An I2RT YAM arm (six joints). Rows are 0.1 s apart.
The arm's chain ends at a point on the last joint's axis. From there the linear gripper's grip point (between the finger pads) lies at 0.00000 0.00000 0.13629 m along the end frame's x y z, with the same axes.
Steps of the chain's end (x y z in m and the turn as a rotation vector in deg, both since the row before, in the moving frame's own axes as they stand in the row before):
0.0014, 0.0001, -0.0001, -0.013, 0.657, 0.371
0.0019, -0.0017, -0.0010, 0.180, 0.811, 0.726
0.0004, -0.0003, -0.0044, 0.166, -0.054, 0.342
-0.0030, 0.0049, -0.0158, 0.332, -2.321, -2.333
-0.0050, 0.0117, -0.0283, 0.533, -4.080, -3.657
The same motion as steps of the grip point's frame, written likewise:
0.0030, 0.0001, -0.0001, -0.013, 0.657, 0.371
0.0038, -0.0021, -0.0010, 0.180, 0.811, 0.726
0.0003, -0.0007, -0.0044, 0.166, -0.054, 0.342
-0.0085, 0.0042, -0.0159, 0.332, -2.321, -2.333
-0.0147, 0.0107, -0.0287, 0.533, -4.080, -3.657

